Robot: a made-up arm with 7 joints.
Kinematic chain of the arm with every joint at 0, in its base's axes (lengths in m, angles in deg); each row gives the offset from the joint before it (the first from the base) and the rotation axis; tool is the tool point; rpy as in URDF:
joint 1: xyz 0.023 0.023 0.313 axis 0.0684 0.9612 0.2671
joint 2: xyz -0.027 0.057 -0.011 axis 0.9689 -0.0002 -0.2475
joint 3: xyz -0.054 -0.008 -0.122 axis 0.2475 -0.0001 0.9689
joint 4: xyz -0.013 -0.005 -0.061 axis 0.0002 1 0
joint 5: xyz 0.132 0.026 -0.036 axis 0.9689 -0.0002 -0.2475
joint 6: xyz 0.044 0.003 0.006 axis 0.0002 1 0
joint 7: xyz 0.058 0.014 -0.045 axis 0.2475 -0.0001 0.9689
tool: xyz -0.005 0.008 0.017 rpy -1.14 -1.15 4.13
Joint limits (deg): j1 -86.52..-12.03 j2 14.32..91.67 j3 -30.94..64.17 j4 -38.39..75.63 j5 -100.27..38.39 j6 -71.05..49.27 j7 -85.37..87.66
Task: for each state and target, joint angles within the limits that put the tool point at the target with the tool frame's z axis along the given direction. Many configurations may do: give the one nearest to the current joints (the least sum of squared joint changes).
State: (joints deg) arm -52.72 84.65 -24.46 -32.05 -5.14 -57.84 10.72
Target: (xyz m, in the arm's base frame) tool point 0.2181 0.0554 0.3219 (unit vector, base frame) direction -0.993 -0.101 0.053
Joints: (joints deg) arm -54.23 64.02 -30.94 -33.26 -1.31 -5.79 8.62
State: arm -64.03 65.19 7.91 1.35 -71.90 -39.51 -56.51
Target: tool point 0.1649 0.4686 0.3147 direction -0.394 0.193 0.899
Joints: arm -23.69 83.66 14.78 47.81 -77.27 4.87 -70.99
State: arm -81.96 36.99 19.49 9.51 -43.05 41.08 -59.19
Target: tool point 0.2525 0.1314 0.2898 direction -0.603 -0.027 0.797
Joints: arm -37.97 31.16 -0.89 -25.10 -12.02 20.02 -40.97
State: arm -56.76 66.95 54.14 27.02 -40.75 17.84 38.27
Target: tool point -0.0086 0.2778 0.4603 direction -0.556 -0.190 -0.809
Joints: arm -80.30 76.16 56.94 -14.43 -57.89 -8.95 31.11
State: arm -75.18 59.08 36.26 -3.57 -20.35 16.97 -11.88
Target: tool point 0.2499 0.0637 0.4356 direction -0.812 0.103 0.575
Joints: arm -85.24 40.24 -10.54 -24.59 -35.86 40.95 -18.18
